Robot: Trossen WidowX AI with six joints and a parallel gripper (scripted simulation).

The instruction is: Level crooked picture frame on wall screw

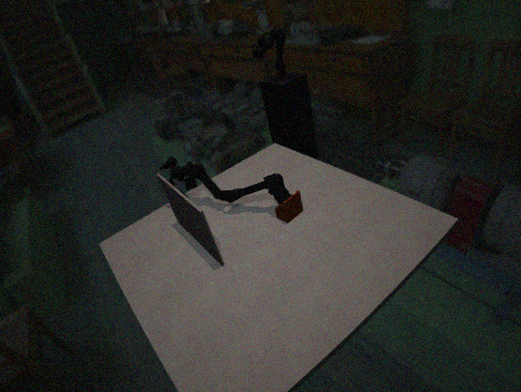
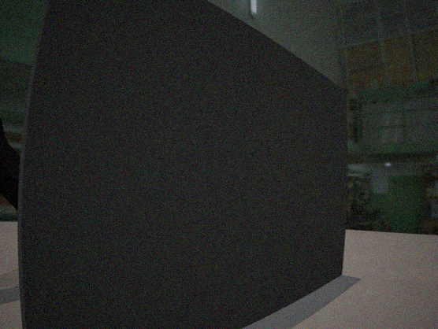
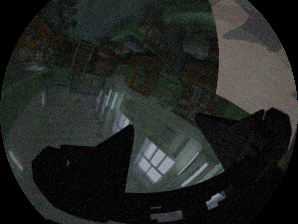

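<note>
The picture frame is 45 cm to the left of my gripper tip, 6 cm ahead of it and 2 cm below it. Also, from my gripper tip: wall panel 46 cm to the left, 7 cm ahead, 3 cm below.
</note>
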